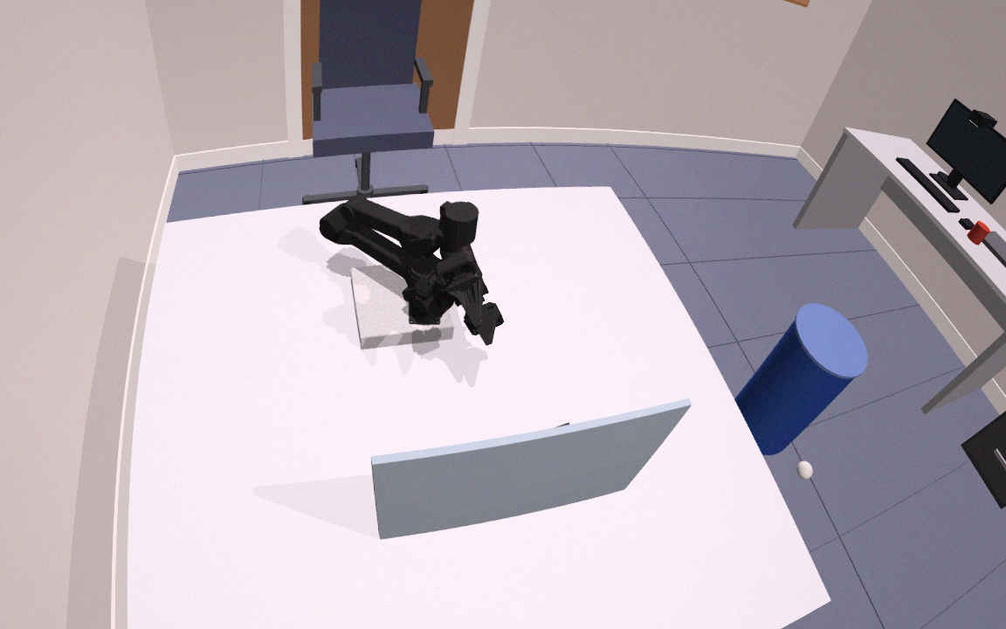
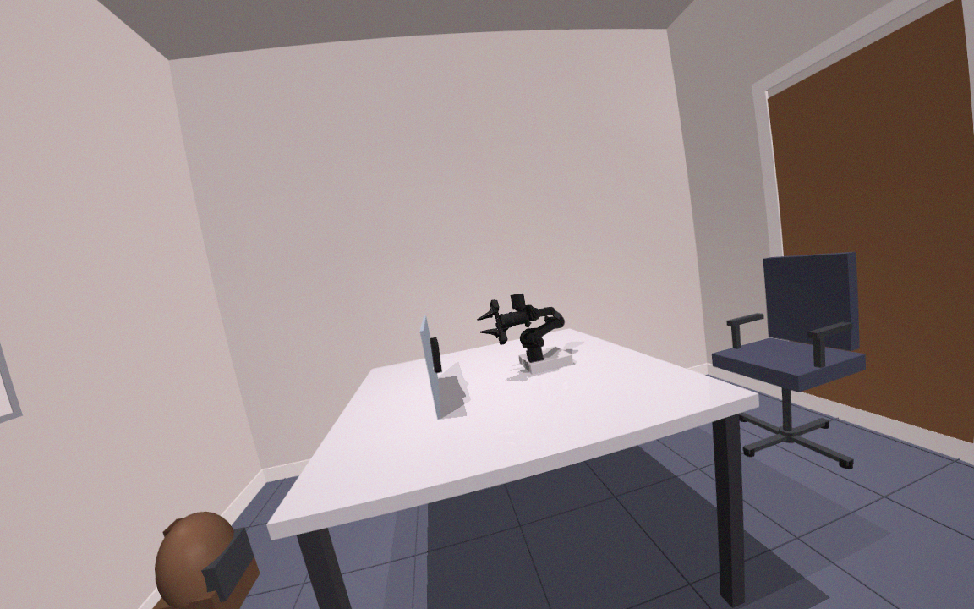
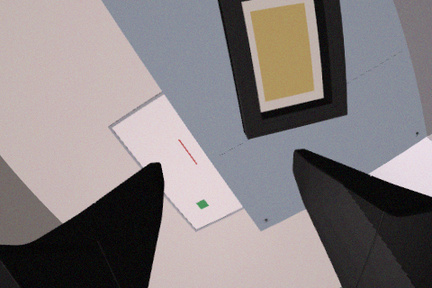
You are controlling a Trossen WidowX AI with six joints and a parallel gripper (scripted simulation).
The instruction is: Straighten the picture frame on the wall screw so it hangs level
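My gripper tip is 200 mm short of the picture frame, 80 mm above it and 60 mm to the right of it. From my gripper tip the other things lie so: wall panel 210 mm ahead, 90 mm below, 60 mm to the left.
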